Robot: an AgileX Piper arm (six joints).
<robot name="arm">
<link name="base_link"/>
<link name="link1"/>
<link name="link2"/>
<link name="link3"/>
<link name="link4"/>
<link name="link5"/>
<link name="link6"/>
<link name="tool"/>
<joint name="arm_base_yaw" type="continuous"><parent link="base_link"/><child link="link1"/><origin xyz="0 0 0.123" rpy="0 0 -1.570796"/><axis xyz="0 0 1"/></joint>
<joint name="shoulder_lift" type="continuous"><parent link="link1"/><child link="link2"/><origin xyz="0 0 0" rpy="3.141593 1.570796 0"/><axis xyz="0 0 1"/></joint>
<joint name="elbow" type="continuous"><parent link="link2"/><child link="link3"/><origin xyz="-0.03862 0.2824 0" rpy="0 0 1.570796"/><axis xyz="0 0 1"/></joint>
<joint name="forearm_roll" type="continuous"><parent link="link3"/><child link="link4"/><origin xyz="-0.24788 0.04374 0" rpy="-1.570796 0 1.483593"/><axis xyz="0 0 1"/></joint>
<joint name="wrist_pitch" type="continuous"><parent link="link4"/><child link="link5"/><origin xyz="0 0 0" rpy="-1.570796 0 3.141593"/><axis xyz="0 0 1"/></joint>
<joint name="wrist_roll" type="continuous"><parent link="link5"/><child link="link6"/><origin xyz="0 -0.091 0" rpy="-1.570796 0 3.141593"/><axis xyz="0 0 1"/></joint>
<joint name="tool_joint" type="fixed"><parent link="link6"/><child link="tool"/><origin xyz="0 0 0" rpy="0 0 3.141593"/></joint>
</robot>
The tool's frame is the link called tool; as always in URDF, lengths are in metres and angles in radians. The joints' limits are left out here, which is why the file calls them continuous.
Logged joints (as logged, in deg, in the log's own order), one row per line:
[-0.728 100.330 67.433 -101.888 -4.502 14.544]
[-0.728 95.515 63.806 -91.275 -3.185 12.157]
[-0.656 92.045 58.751 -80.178 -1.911 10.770]
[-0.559 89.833 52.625 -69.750 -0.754 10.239]
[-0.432 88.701 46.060 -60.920 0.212 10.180]
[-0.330 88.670 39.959 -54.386 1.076 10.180]
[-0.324 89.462 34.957 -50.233 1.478 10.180]
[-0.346 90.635 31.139 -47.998 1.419 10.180]
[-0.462 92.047 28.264 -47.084 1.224 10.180]
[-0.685 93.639 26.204 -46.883 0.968 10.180]
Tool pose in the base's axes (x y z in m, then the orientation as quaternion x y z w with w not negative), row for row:
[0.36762 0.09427 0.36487 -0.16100 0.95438 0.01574 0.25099]
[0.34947 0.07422 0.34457 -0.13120 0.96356 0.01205 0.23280]
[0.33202 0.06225 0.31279 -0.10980 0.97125 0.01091 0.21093]
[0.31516 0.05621 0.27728 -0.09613 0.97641 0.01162 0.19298]
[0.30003 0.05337 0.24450 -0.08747 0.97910 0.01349 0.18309]
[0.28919 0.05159 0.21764 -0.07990 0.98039 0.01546 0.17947]
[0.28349 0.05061 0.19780 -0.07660 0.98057 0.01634 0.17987]
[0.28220 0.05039 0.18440 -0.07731 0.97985 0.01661 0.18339]
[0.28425 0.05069 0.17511 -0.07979 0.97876 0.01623 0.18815]
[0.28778 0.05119 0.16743 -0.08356 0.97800 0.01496 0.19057]
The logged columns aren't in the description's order. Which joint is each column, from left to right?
Columns, left to right: forearm_roll, shoulder_lift, wrist_pitch, elbow, wrist_roll, arm_base_yaw.
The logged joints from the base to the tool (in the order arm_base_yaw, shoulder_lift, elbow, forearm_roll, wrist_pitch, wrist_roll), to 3 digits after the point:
[14.544 100.330 -101.888 -0.728 67.433 -4.502]
[12.157 95.515 -91.275 -0.728 63.806 -3.185]
[10.770 92.045 -80.178 -0.656 58.751 -1.911]
[10.239 89.833 -69.750 -0.559 52.625 -0.754]
[10.180 88.701 -60.920 -0.432 46.060 0.212]
[10.180 88.670 -54.386 -0.330 39.959 1.076]
[10.180 89.462 -50.233 -0.324 34.957 1.478]
[10.180 90.635 -47.998 -0.346 31.139 1.419]
[10.180 92.047 -47.084 -0.462 28.264 1.224]
[10.180 93.639 -46.883 -0.685 26.204 0.968]

